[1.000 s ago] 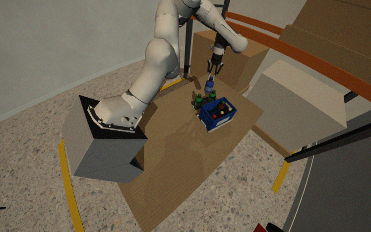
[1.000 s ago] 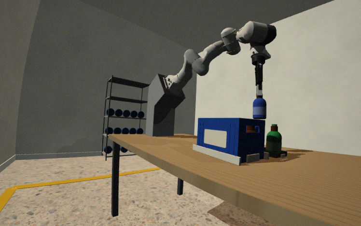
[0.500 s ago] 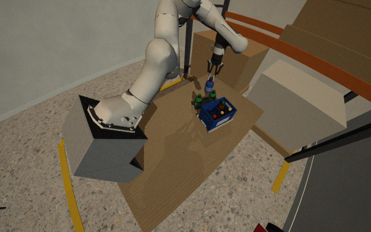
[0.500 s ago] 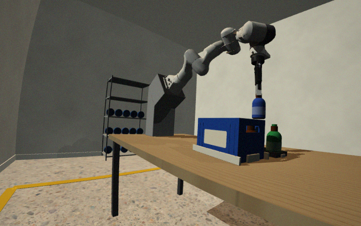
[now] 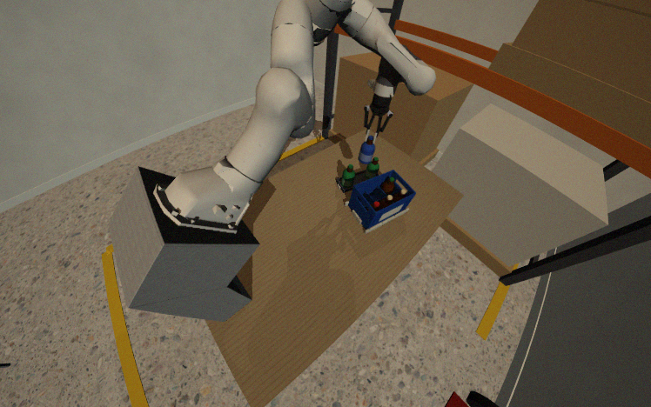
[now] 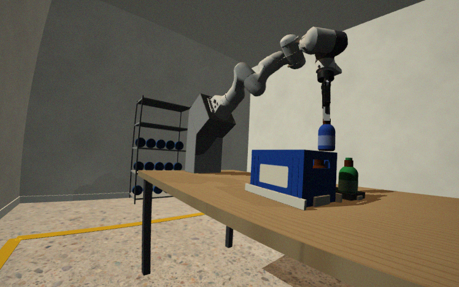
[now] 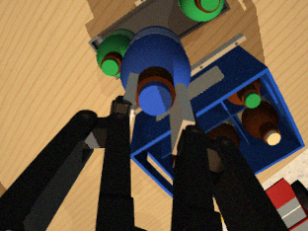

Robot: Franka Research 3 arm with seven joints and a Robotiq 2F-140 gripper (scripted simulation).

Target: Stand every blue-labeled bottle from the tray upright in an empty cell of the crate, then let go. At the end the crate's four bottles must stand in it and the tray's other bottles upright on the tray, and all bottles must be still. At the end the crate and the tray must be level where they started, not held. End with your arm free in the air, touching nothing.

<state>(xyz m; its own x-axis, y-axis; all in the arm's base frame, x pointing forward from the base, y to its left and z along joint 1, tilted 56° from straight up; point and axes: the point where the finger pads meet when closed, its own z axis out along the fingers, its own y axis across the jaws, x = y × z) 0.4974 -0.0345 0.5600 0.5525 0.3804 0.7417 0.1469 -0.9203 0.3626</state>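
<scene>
My gripper is now 90 mm above the blue-labeled bottle. Round my hand: dark tray 20 mm ahead, 10 mm to the left, 340 mm below; crate 100 mm behind, 180 mm to the right, 270 mm below.
</scene>
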